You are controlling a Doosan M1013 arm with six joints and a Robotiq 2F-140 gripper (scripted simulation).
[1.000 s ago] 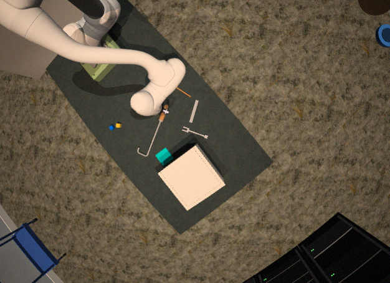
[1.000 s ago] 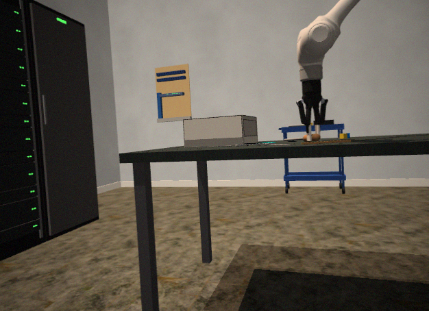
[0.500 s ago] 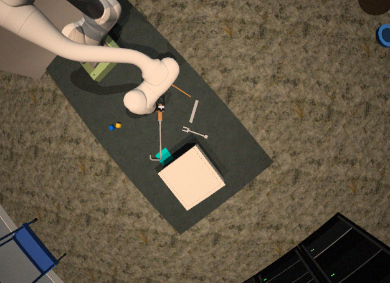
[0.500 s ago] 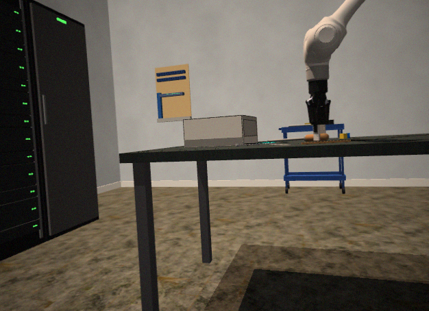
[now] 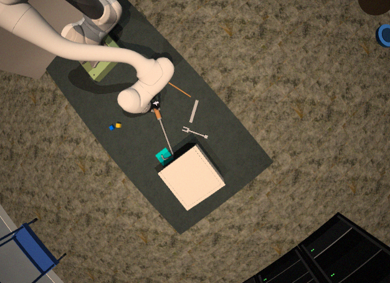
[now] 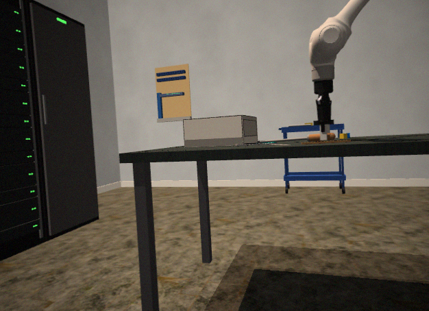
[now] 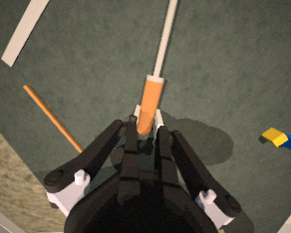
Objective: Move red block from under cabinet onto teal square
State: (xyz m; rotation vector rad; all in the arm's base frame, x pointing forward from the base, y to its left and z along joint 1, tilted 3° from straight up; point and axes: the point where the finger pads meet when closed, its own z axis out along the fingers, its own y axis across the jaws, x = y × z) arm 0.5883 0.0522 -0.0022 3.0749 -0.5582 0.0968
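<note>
My gripper is now 270 mm short of the teal square, 170 mm to the left of it and 40 mm above it. From my hand the other things lie so: flat grey bar: 180 mm to the left, 170 mm ahead, 40 mm below; thin orange stick: 200 mm to the left, 40 mm below, 10 mm ahead; long hook tool: 130 mm ahead, 90 mm to the right, 30 mm below.
</note>
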